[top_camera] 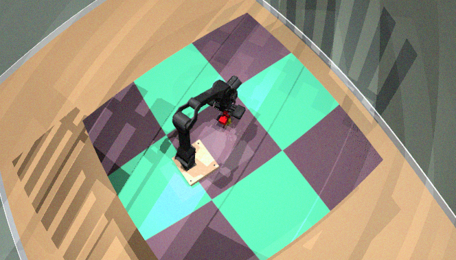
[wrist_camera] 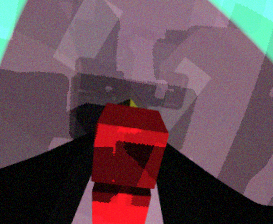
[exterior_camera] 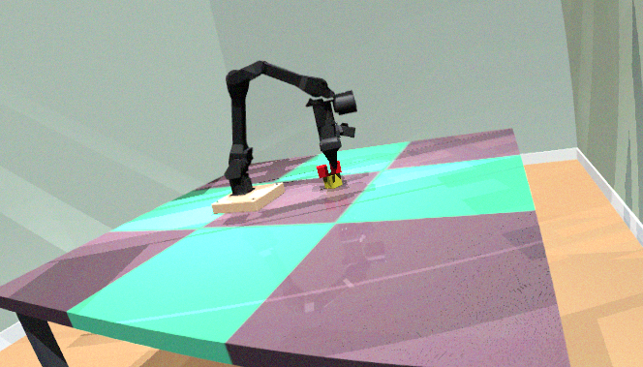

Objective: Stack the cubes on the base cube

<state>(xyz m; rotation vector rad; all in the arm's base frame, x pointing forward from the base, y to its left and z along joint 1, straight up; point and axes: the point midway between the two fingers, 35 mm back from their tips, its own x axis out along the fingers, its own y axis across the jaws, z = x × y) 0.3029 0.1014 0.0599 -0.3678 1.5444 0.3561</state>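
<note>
My gripper tip is now 40 mm above the yellow cube, 20 mm past it and 10 mm to the left of it.
</note>
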